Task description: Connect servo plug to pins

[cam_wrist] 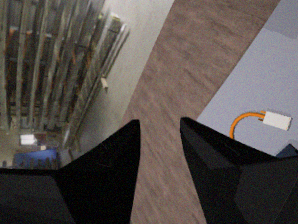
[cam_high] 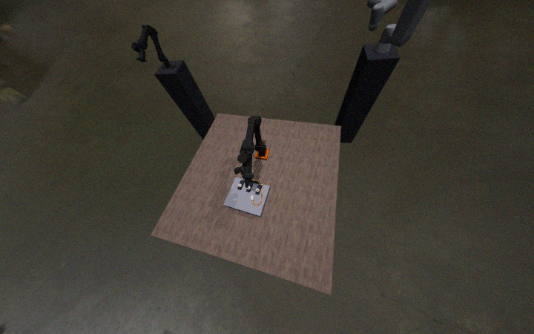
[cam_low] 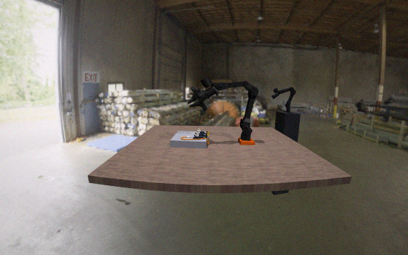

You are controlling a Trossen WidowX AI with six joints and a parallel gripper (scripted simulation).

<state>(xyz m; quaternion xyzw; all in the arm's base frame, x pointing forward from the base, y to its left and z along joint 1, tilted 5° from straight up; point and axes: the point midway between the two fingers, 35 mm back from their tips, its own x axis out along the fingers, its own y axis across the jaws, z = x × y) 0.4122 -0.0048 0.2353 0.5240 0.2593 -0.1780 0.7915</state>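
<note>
My gripper tip is now 130 mm past the red marked band, 20 mm to the left of it and 200 mm above it. Also, from my gripper tip: grey printed holder: 20 mm ahead, 60 mm to the right, 250 mm below.
</note>
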